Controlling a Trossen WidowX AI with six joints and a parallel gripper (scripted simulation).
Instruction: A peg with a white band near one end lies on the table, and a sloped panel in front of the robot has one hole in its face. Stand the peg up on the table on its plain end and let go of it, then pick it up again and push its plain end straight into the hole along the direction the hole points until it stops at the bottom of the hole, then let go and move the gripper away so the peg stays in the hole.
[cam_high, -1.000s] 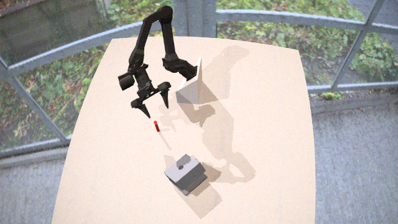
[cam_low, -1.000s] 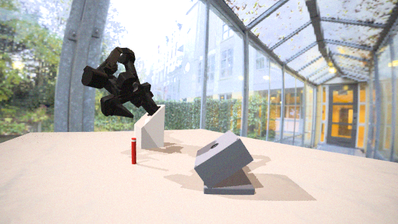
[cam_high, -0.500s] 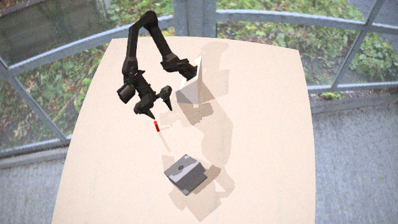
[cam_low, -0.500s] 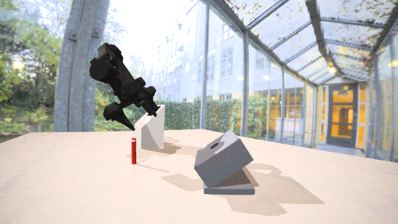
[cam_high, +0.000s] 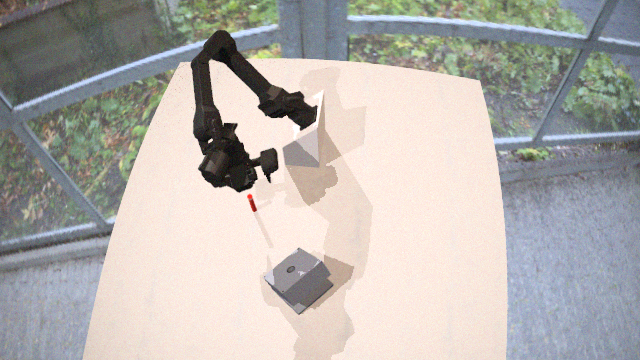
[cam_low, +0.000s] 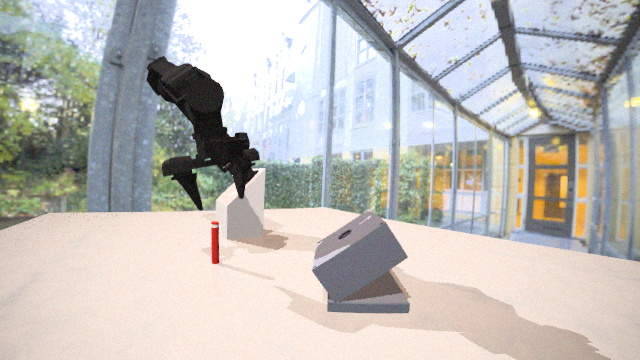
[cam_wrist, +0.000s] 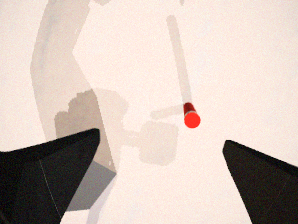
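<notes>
My gripper tip is 1 cm short of the red peg, 2 cm to the left of it and 6 cm above it. From my gripper tip the other things lie so: flat grey base plate (24 cm ahead, 14 cm to the left, 11 cm below); grey sloped panel (23 cm ahead, 13 cm to the left, 5 cm below).
</notes>
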